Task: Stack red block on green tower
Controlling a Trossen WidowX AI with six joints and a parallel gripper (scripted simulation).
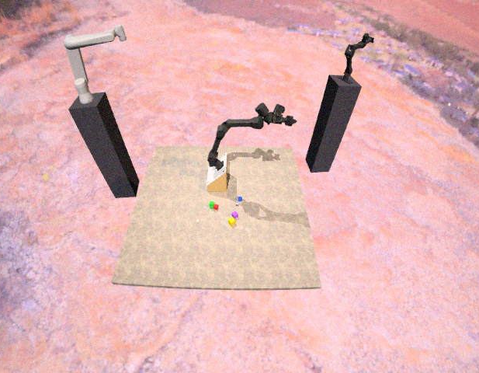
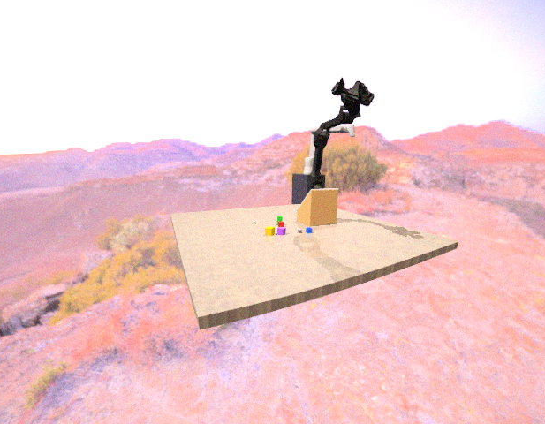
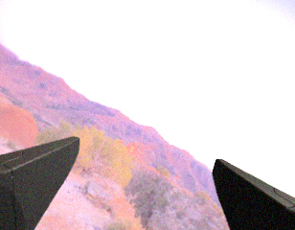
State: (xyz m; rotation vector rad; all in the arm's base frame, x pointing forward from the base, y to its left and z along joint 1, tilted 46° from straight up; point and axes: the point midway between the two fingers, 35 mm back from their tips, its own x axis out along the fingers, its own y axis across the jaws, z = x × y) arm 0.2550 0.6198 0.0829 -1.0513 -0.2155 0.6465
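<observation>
The red block is 3 cm ahead of my gripper tip, 45 cm to the right of it and 70 cm below it. Round my gripper tip: blue block 3 cm behind, 26 cm to the right, 70 cm below; then yellow block 17 cm ahead, 34 cm to the right, 70 cm below; then purple block 11 cm ahead, 32 cm to the right, 70 cm below.
</observation>
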